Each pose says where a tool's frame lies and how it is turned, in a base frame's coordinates. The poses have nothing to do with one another.
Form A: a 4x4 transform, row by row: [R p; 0 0 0 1], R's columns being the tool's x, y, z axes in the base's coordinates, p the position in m. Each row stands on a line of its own.
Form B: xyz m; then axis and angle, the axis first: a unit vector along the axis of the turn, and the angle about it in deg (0 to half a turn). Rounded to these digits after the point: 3 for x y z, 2 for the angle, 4 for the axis.
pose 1, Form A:
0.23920 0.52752 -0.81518 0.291
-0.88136 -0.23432 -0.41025 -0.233
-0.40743 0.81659 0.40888 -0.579
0 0 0 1
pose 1, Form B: 0.291 -0.233 -0.579 0.6416 -0.2132 -0.7368 107.04
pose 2, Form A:
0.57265 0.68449 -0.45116 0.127
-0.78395 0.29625 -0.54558 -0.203
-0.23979 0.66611 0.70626 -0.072
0 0 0 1
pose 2, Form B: 0.127 -0.203 -0.072 0.6326 -0.1103 -0.7666 73.29
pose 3, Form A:
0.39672 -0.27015 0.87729 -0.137
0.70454 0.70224 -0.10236 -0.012
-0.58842 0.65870 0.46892 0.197
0 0 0 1
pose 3, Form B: -0.137 -0.012 0.197 0.3969 0.7643 0.5083 73.50
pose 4, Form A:
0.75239 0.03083 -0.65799 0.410
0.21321 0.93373 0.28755 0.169
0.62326 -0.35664 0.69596 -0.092
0 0 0 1
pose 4, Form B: 0.410 0.169 -0.092 -0.4456 -0.8863 0.1262 46.29
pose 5, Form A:
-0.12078 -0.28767 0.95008 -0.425
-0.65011 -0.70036 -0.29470 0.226
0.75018 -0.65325 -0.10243 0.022
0 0 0 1
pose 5, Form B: -0.425 0.226 0.022 -0.6547 0.3650 -0.6619 164.11
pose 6, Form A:
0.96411 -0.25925 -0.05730 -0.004
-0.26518 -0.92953 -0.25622 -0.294
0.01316 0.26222 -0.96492 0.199
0 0 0 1
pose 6, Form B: -0.004 -0.294 0.199 0.9908 -0.1347 -0.0113 164.83
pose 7, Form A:
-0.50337 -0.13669 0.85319 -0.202
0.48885 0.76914 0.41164 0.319
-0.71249 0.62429 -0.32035 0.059
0 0 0 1
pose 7, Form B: -0.202 0.319 0.059 0.1251 0.9213 0.3681 121.82
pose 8, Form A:
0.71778 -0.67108 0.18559 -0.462
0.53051 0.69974 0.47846 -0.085
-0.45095 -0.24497 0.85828 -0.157
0 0 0 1
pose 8, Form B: -0.462 -0.085 -0.157 -0.4697 0.4133 0.7801 50.36
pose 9, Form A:
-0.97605 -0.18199 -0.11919 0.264
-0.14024 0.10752 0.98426 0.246
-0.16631 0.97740 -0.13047 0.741
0 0 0 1
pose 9, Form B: 0.264 0.246 0.741 -0.1083 0.7441 0.6593 178.19
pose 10, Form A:
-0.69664 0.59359 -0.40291 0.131
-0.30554 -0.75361 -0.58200 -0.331
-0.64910 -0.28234 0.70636 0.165
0 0 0 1
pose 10, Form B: 0.131 -0.331 0.165 0.3060 0.2514 -0.9182 150.69
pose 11, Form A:
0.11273 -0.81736 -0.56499 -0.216
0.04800 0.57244 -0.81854 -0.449
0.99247 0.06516 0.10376 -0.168
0 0 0 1
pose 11, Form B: -0.216 -0.449 -0.168 0.4443 -0.7831 0.4351 96.06
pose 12, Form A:
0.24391 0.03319 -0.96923 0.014
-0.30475 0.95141 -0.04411 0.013
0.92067 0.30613 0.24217 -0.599
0 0 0 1
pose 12, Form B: 0.014 0.013 -0.599 0.1795 -0.9684 -0.1732 77.36
